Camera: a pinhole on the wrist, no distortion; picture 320 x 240 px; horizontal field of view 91.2 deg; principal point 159.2 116.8 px. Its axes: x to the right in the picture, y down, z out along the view. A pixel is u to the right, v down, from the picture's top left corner.
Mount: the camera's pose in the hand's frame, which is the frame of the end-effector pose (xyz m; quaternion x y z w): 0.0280 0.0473 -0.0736 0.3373 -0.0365 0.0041 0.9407
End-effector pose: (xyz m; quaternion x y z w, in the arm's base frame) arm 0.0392 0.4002 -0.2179 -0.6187 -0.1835 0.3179 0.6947
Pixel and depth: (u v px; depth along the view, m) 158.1 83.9 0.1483
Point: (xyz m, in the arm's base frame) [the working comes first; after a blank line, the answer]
In the camera's frame: -0.0010 -0.0311 0.1483

0.0543 0.4255 -0.1478
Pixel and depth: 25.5 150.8 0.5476
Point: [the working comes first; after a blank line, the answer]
In the camera's frame: -0.4673 0.1188 0.5476

-0.5197 0.3638 0.1093
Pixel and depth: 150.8 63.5 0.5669
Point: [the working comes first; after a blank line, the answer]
In the camera's frame: -0.0304 -0.1928 0.5669

-0.0408 0.5399 0.2766
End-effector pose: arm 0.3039 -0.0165 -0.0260 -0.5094 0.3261 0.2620 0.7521
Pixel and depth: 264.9 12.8 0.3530
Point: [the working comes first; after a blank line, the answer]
In the camera's frame: 0.2381 -0.2343 0.3530

0.7439 -0.0631 0.0181
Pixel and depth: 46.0 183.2 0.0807
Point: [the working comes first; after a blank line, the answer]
In the camera's frame: -0.0583 0.0342 0.0807

0.2644 -0.0050 -0.0106
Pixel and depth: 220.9 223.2 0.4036
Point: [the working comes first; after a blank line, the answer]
In the camera's frame: 0.1589 0.2741 0.4036

0.4964 0.3886 -0.0271
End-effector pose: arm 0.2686 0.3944 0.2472 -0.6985 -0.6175 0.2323 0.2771
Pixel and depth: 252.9 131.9 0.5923
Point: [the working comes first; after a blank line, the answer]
In the camera's frame: 0.3542 0.0571 0.5923

-0.1966 0.8007 0.1213
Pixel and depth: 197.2 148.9 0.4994
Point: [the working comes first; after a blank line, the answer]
In the camera's frame: 0.1211 0.1023 0.4994

-0.1146 0.5607 0.0953
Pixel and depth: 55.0 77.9 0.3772
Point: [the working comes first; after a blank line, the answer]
In the camera's frame: -0.2509 -0.0936 0.3772

-0.0470 0.1883 0.3153
